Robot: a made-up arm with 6 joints.
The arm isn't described. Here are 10 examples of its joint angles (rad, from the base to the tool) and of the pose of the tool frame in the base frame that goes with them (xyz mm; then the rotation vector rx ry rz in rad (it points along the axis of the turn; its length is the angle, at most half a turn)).
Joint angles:
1: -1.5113 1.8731 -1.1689 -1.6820 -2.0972 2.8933
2: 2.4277 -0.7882 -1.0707 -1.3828 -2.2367 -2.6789
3: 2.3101 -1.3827 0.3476 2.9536 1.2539 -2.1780
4: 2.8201 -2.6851 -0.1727 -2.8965 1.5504 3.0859
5: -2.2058 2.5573 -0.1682 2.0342 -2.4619 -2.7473
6: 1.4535 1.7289 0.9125 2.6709 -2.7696 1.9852
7: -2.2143 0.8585 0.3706 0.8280 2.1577 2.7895
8: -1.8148 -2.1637 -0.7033 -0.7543 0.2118 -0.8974
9: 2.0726 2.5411 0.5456 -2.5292 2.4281 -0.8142
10: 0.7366 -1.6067 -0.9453 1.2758 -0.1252 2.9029
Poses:
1: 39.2 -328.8 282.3 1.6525 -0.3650 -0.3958
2: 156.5 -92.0 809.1 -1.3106 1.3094 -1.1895
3: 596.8 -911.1 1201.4 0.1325 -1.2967 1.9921
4: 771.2 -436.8 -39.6 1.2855 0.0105 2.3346
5: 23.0 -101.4 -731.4 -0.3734 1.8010 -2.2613
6: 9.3 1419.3 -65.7 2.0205 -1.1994 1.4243
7: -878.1 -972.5 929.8 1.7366 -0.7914 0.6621
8: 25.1 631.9 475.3 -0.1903 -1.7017 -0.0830
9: -230.3 120.3 -830.5 0.2206 -1.1325 0.1747
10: -420.4 -450.3 907.8 2.2179 0.2937 1.0056
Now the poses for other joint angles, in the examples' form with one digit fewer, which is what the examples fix.
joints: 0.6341 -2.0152 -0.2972 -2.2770 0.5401 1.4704
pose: -733 -398 630 1.434 -1.059 0.736
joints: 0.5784 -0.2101 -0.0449 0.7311 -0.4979 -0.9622
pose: 365 82 1612 0.196 0.233 0.221
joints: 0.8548 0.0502 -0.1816 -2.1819 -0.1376 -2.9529
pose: 304 503 1147 -1.104 -0.422 0.944
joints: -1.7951 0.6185 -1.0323 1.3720 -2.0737 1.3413
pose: -187 -662 652 -0.909 -2.061 -1.984
